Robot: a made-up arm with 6 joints. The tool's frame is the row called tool. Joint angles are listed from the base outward.
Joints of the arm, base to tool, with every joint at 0 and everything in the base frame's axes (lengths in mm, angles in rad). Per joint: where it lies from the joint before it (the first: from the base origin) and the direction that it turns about. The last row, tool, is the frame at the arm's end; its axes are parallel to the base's.
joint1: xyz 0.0 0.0 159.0 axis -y
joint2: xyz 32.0 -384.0 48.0 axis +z
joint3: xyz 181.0 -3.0 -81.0 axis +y
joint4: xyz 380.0 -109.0 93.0 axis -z
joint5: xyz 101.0 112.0 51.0 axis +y
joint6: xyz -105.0 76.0 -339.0 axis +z
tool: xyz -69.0 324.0 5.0
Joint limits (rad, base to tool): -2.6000..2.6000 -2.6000..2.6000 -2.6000..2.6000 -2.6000..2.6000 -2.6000..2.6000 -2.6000..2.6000
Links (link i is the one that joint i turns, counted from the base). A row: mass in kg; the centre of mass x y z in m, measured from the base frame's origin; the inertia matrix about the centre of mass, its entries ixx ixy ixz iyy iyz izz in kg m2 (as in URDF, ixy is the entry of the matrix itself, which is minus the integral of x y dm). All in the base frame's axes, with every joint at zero. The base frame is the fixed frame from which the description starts. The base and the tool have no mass.
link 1: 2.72; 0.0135 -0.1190 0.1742; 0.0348 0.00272 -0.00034 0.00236 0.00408 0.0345
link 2: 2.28; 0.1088 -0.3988 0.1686; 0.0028 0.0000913 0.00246 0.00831 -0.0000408 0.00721
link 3: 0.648; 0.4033 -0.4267 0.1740; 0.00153 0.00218 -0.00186 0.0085 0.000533 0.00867
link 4: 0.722; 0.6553 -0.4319 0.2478; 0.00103 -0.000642 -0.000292 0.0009 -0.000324 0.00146
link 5: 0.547; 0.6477 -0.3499 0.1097; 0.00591 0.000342 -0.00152 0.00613 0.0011 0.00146
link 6: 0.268; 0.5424 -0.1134 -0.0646; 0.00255 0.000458 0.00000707 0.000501 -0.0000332 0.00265
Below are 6 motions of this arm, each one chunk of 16 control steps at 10 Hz.
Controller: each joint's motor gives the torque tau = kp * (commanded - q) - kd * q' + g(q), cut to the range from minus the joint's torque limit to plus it. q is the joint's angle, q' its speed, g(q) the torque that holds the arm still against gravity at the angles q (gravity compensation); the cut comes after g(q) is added. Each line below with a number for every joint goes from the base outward.
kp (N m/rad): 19 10 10 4.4 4.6 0.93
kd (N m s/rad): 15 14 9.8 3.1 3.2 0.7
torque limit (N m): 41 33 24 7.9 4.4 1.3
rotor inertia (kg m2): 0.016 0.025 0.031 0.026 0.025 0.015
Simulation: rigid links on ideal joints. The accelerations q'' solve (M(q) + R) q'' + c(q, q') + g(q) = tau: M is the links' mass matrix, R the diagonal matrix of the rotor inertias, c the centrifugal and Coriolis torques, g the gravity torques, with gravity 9.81 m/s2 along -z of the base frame. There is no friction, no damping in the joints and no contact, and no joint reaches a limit. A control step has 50 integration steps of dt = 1/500 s. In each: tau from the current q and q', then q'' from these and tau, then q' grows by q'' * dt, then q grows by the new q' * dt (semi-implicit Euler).
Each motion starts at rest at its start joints. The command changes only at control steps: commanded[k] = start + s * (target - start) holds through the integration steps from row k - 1 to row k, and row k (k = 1, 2, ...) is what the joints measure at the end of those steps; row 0 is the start. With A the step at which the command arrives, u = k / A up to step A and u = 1 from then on. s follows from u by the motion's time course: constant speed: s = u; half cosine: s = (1 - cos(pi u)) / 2; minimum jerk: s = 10 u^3 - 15 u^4 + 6 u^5; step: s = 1 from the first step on.
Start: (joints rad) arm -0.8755 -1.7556 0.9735 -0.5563 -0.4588 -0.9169
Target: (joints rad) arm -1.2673 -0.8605 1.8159 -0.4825 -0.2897 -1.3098
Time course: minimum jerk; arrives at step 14
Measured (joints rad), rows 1 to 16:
1: -0.8757 -1.7554 0.9737 -0.5563 -0.4588 -0.9171
2: -0.8768 -1.7542 0.9751 -0.5561 -0.4585 -0.9182
3: -0.8801 -1.7505 0.9795 -0.5555 -0.4575 -0.9214
4: -0.8866 -1.7426 0.9890 -0.5543 -0.4553 -0.9281
5: -0.8971 -1.7292 1.0053 -0.5521 -0.4515 -0.9392
6: -0.9120 -1.7093 1.0296 -0.5490 -0.4457 -0.9550
7: -0.9312 -1.6825 1.0621 -0.5449 -0.4380 -0.9754
8: -0.9540 -1.6490 1.1023 -0.5400 -0.4284 -0.9998
9: -0.9795 -1.6099 1.1489 -0.5343 -0.4174 -1.0272
10: -1.0064 -1.5669 1.1998 -0.5282 -0.4054 -1.0562
11: -1.0334 -1.5218 1.2529 -0.5221 -0.3930 -1.0852
12: -1.0594 -1.4767 1.3055 -0.5161 -0.3808 -1.1130
13: -1.0834 -1.4335 1.3555 -0.5106 -0.3693 -1.1384
14: -1.1049 -1.3930 1.4014 -0.5058 -0.3589 -1.1609
15: -1.1241 -1.3556 1.4430 -0.5017 -0.3497 -1.1804
16: -1.1410 -1.3208 1.4805 -0.4983 -0.3417 -1.1974

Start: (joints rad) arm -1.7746 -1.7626 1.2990 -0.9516 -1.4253 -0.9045
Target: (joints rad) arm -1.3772 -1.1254 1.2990 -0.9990 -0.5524 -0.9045
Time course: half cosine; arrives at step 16
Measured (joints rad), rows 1 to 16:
1: -1.7743 -1.7624 1.2989 -0.9515 -1.4244 -0.9048
2: -1.7729 -1.7613 1.2986 -0.9513 -1.4208 -0.9059
3: -1.7697 -1.7586 1.2982 -0.9511 -1.4126 -0.9076
4: -1.7642 -1.7537 1.2978 -0.9509 -1.3986 -0.9098
5: -1.7559 -1.7460 1.2972 -0.9510 -1.3778 -0.9121
6: -1.7445 -1.7351 1.2968 -0.9514 -1.3498 -0.9145
7: -1.7300 -1.7208 1.2964 -0.9521 -1.3145 -0.9167
8: -1.7126 -1.7030 1.2961 -0.9532 -1.2725 -0.9185
9: -1.6925 -1.6820 1.2960 -0.9548 -1.2245 -0.9198
10: -1.6702 -1.6580 1.2961 -0.9568 -1.1717 -0.9204
11: -1.6462 -1.6316 1.2963 -0.9593 -1.1156 -0.9204
12: -1.6212 -1.6033 1.2967 -0.9622 -1.0578 -0.9196
13: -1.5961 -1.5739 1.2971 -0.9656 -1.0001 -0.9182
14: -1.5715 -1.5442 1.2977 -0.9694 -0.9444 -0.9161
15: -1.5483 -1.5150 1.2982 -0.9734 -0.8925 -0.9135
16: -1.5272 -1.4871 1.2988 -0.9774 -0.8461 -0.9105

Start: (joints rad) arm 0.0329 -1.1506 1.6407 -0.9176 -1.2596 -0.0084
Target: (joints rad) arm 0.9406 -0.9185 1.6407 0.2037 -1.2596 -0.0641
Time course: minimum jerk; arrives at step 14
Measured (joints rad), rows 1 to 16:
1: 0.0332 -1.1506 1.6407 -0.9172 -1.2595 -0.0084
2: 0.0353 -1.1505 1.6409 -0.9143 -1.2592 -0.0083
3: 0.0418 -1.1499 1.6413 -0.9056 -1.2584 -0.0082
4: 0.0552 -1.1484 1.6420 -0.8875 -1.2572 -0.0082
5: 0.0777 -1.1456 1.6429 -0.8570 -1.2558 -0.0085
6: 0.1104 -1.1411 1.6439 -0.8124 -1.2543 -0.0093
7: 0.1533 -1.1347 1.6449 -0.7535 -1.2531 -0.0106
8: 0.2055 -1.1264 1.6460 -0.6818 -1.2522 -0.0126
9: 0.2649 -1.1164 1.6469 -0.6005 -1.2519 -0.0153
10: 0.3285 -1.1051 1.6476 -0.5138 -1.2522 -0.0185
11: 0.3932 -1.0930 1.6478 -0.4268 -1.2530 -0.0224
12: 0.4557 -1.0808 1.6476 -0.3442 -1.2544 -0.0267
13: 0.5135 -1.0690 1.6468 -0.2698 -1.2561 -0.0314
14: 0.5651 -1.0579 1.6455 -0.2052 -1.2578 -0.0362
15: 0.6108 -1.0477 1.6441 -0.1499 -1.2593 -0.0408
16: 0.6510 -1.0382 1.6428 -0.1023 -1.2605 -0.0449

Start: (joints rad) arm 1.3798 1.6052 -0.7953 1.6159 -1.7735 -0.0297
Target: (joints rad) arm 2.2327 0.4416 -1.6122 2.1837 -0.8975 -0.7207
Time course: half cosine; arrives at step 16
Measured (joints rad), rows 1 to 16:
1: 1.3807 1.6046 -0.7956 1.6165 -1.7721 -0.0300
2: 1.3842 1.6022 -0.7971 1.6187 -1.7669 -0.0314
3: 1.3917 1.5966 -0.8012 1.6236 -1.7563 -0.0351
4: 1.4045 1.5869 -0.8088 1.6322 -1.7391 -0.0423
5: 1.4233 1.5721 -0.8210 1.6450 -1.7147 -0.0541
6: 1.4484 1.5515 -0.8382 1.6627 -1.6831 -0.0709
7: 1.4796 1.5247 -0.8610 1.6852 -1.6445 -0.0930
8: 1.5168 1.4917 -0.8892 1.7126 -1.5996 -0.1204
9: 1.5590 1.4527 -0.9226 1.7442 -1.5496 -0.1530
10: 1.6055 1.4084 -0.9607 1.7792 -1.4959 -0.1903
11: 1.6552 1.3597 -1.0027 1.8166 -1.4400 -0.2316
12: 1.7068 1.3077 -1.0477 1.8550 -1.3837 -0.2761
13: 1.7590 1.2537 -1.0943 1.8929 -1.3285 -0.3226
14: 1.8105 1.1994 -1.1413 1.9288 -1.2762 -0.3695
15: 1.8596 1.1461 -1.1873 1.9616 -1.2283 -0.4150
16: 1.9048 1.0955 -1.2308 1.9901 -1.1862 -0.4574

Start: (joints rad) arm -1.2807 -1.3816 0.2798 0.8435 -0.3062 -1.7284
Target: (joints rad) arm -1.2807 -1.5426 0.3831 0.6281 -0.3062 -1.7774
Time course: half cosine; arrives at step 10
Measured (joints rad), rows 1 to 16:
1: -1.2807 -1.3818 0.2799 0.8428 -0.3062 -1.7285
2: -1.2806 -1.3826 0.2805 0.8402 -0.3063 -1.7291
3: -1.2806 -1.3845 0.2820 0.8348 -0.3065 -1.7301
4: -1.2805 -1.3877 0.2846 0.8260 -0.3066 -1.7318
5: -1.2804 -1.3923 0.2885 0.8139 -0.3067 -1.7341
6: -1.2803 -1.3983 0.2935 0.7990 -0.3068 -1.7370
7: -1.2803 -1.4055 0.2997 0.7820 -0.3068 -1.7404
8: -1.2802 -1.4135 0.3065 0.7640 -0.3068 -1.7440
9: -1.2802 -1.4219 0.3136 0.7465 -0.3067 -1.7477
10: -1.2803 -1.4302 0.3206 0.7305 -0.3065 -1.7512
11: -1.2803 -1.4380 0.3270 0.7168 -0.3063 -1.7543
12: -1.2804 -1.4453 0.3328 0.7049 -0.3061 -1.7572
13: -1.2805 -1.4521 0.3380 0.6947 -0.3060 -1.7597
14: -1.2805 -1.4585 0.3426 0.6858 -0.3060 -1.7620
15: -1.2806 -1.4645 0.3468 0.6782 -0.3059 -1.7640
16: -1.2806 -1.4700 0.3506 0.6716 -0.3059 -1.7657

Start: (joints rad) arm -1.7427 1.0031 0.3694 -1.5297 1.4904 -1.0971
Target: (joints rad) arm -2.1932 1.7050 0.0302 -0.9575 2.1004 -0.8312
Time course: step
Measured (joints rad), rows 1 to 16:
1: -1.7952 1.0326 0.3339 -1.4772 1.5624 -1.0772
2: -1.8437 1.0786 0.3060 -1.4089 1.6346 -1.0481
3: -1.8862 1.1233 0.2807 -1.3469 1.6978 -1.0205
4: -1.9234 1.1650 0.2577 -1.2929 1.7528 -0.9959
5: -1.9559 1.2037 0.2367 -1.2461 1.8004 -0.9740
6: -1.9843 1.2396 0.2175 -1.2057 1.8416 -0.9549
7: -2.0093 1.2729 0.2000 -1.1708 1.8773 -0.9381
8: -2.0312 1.3038 0.1841 -1.1408 1.9082 -0.9234
9: -2.0505 1.3324 0.1697 -1.1149 1.9348 -0.9106
10: -2.0674 1.3590 0.1565 -1.0926 1.9578 -0.8996
11: -2.0823 1.3836 0.1445 -1.0735 1.9777 -0.8900
12: -2.0954 1.4065 0.1337 -1.0570 1.9948 -0.8816
13: -2.1069 1.4277 0.1238 -1.0429 2.0095 -0.8745
14: -2.1171 1.4474 0.1148 -1.0307 2.0223 -0.8683
15: -2.1261 1.4657 0.1067 -1.0203 2.0332 -0.8630
16: -2.1340 1.4827 0.0994 -1.0114 2.0426 -0.8584

